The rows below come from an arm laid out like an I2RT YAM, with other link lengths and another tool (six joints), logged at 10 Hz.
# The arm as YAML. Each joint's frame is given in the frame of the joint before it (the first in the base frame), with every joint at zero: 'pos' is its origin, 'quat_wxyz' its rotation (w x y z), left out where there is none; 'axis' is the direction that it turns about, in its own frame. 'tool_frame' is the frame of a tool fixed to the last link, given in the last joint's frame.
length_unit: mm
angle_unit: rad
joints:
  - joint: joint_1
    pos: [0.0, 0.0, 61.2]
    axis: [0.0, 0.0, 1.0]
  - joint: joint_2
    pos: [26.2, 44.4, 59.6]
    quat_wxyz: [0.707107, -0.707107, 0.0, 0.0]
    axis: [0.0, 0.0, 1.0]
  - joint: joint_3
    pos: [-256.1, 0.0, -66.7]
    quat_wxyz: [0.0, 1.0, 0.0, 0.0]
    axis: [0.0, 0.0, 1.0]
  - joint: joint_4
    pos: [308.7, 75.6, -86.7]
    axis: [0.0, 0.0, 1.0]
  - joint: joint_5
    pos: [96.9, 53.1, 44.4]
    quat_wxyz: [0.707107, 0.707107, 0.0, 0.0]
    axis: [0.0, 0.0, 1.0]
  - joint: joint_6
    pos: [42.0, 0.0, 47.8]
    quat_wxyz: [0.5, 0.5, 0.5, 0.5]
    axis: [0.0, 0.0, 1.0]
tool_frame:
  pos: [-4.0, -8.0, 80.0]
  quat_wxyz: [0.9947, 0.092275, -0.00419, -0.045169]
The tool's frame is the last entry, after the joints.
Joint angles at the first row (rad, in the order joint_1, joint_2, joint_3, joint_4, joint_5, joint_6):
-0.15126 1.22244 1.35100 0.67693 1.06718 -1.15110
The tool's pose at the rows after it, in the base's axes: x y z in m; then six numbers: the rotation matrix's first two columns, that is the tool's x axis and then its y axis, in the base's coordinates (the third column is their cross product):
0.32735, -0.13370, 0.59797, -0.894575, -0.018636, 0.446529, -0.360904, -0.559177, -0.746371
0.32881, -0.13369, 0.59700, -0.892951, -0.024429, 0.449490, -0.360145, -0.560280, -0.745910
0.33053, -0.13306, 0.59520, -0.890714, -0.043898, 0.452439, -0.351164, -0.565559, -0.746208
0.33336, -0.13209, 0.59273, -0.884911, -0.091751, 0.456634, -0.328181, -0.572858, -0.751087
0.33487, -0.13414, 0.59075, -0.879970, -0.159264, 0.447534, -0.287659, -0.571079, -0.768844
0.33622, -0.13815, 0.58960, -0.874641, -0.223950, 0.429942, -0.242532, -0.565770, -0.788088
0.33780, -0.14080, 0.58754, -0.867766, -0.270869, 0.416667, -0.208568, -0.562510, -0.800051
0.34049, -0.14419, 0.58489, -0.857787, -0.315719, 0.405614, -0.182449, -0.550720, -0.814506
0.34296, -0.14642, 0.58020, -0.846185, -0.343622, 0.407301, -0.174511, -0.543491, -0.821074
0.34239, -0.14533, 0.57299, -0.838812, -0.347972, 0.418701, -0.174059, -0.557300, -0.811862
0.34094, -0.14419, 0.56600, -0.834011, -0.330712, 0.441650, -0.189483, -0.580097, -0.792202
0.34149, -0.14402, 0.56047, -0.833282, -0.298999, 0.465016, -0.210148, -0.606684, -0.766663
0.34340, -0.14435, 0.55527, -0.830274, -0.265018, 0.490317, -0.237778, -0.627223, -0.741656
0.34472, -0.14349, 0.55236, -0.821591, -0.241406, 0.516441, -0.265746, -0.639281, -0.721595
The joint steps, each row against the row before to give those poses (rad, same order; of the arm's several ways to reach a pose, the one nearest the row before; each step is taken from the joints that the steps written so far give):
-0.00001 0.00000 0.00000 0.00799 0.00457 -0.00304
0.00000 -0.00075 -0.00037 -0.01259 -0.00344 0.00992
0.00003 -0.00994 -0.00460 -0.03773 -0.01295 0.03278
-0.00191 -0.02212 -0.00038 -0.09957 -0.02975 0.08163
-0.01412 -0.02595 0.01221 -0.14344 -0.04464 0.12704
-0.02214 -0.01601 0.01756 -0.11981 -0.05533 0.11675
-0.01677 -0.00990 0.00574 -0.06598 -0.04691 0.07285
-0.01716 -0.00233 0.01368 -0.07017 -0.04233 0.07057
-0.01144 -0.00380 -0.00037 -0.04120 -0.03014 0.03700
-0.00232 -0.02210 -0.04421 0.02783 -0.01910 -0.01372
0.00002 -0.02136 -0.05151 0.05418 -0.00684 -0.04541
0.00037 -0.00729 -0.04544 0.07781 -0.00001 -0.06217
0.00114 0.00194 -0.03317 0.06754 0.00457 -0.06103
0.00421 0.00152 -0.01485 0.03011 0.00535 -0.04655

